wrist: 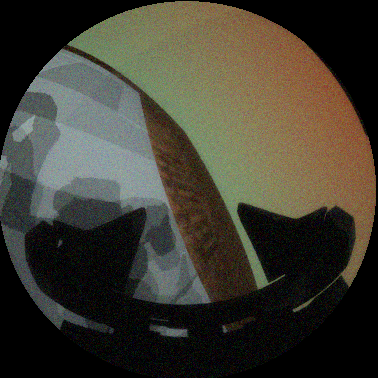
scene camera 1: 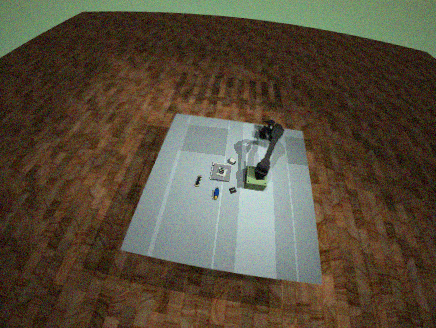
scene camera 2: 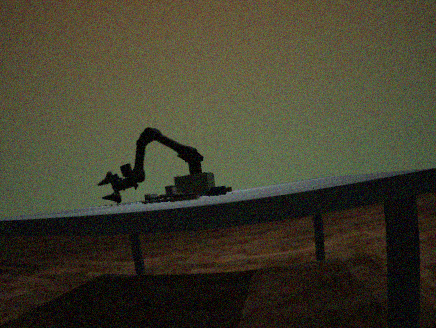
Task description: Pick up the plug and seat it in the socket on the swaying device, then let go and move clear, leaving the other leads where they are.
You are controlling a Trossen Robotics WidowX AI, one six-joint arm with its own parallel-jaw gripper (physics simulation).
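A grey square plate with a small pale, dark-centred part on top lies left of the arm's base; it looks like the device, but its socket is too small to make out. Around it lie a blue and yellow piece, a black and tan piece, a small dark piece and a whitish block. I cannot tell which is the plug. My gripper is open and empty, low over the far right part of the table, well apart from these pieces.
The arm stands on a green box, right of the plate. The pale table top carries shadows of the arm. Its right edge and the brown floor show beyond the fingers in the wrist view.
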